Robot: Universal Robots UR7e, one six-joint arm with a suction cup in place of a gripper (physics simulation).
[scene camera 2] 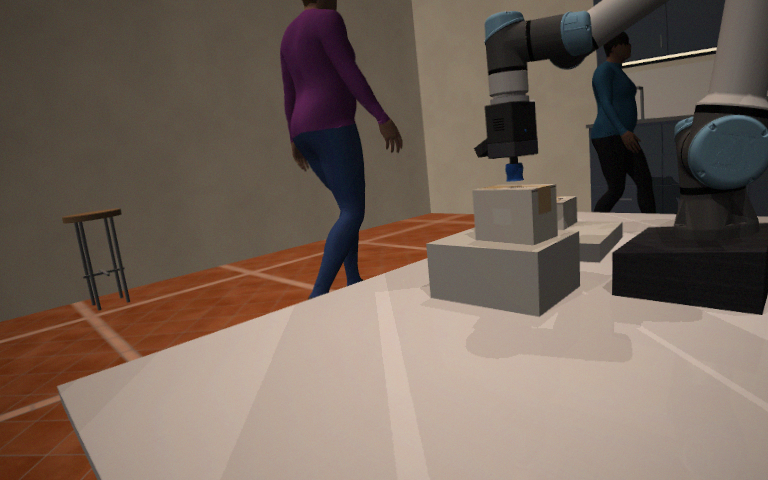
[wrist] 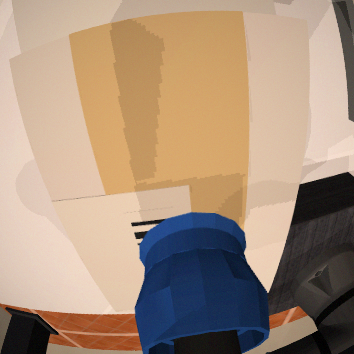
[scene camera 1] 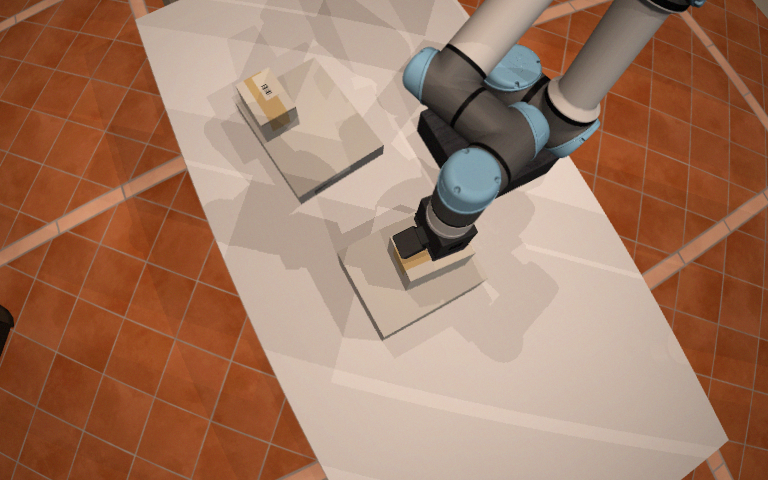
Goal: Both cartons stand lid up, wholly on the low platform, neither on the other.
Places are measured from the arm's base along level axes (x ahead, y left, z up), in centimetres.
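Pixels of known places: hand, tool point: (scene camera 2: pixel 515 180) (wrist: pixel 193 254); arm's base, link origin: (scene camera 2: pixel 715 232) (wrist: pixel 323 273).
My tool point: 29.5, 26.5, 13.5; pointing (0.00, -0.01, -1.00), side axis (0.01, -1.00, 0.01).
Note:
For each thing: its top centre in the pictures, then the offset to it from my tool point, as dx, dy, dz.
- taller grey block, top centre: (scene camera 1: pixel 413 265) (scene camera 2: pixel 502 237) +3.3, +0.7, -11.8
- second carton, top centre: (scene camera 1: pixel 264 95) (scene camera 2: pixel 555 199) +20.0, -49.0, -10.7
- low platform, top centre: (scene camera 1: pixel 306 121) (scene camera 2: pixel 569 230) +12.4, -43.2, -19.0
One carton (scene camera 1: pixel 416 268) (scene camera 2: pixel 513 214) (wrist: pixel 168 105) stands lid up on the taller grey block (scene camera 1: pixel 382 300) (scene camera 2: pixel 501 276), its tan tape strip and barcode label facing up. My suction cup (scene camera 2: pixel 514 172) (wrist: pixel 192 232) hangs just above this carton's lid, over the label end, with suction off. In scene camera 1 the wrist hides the cup. The second carton (scene camera 1: pixel 267 102) (scene camera 2: pixel 567 210) stands lid up at the far corner of the low platform (scene camera 1: pixel 334 138) (scene camera 2: pixel 598 235).
The arm's black base (scene camera 1: pixel 439 138) (scene camera 2: pixel 617 271) sits between the two blocks. A person in purple (scene camera 2: pixel 330 119) walks on the tiled floor beside the table. Another person (scene camera 2: pixel 608 110) stands behind at the right.

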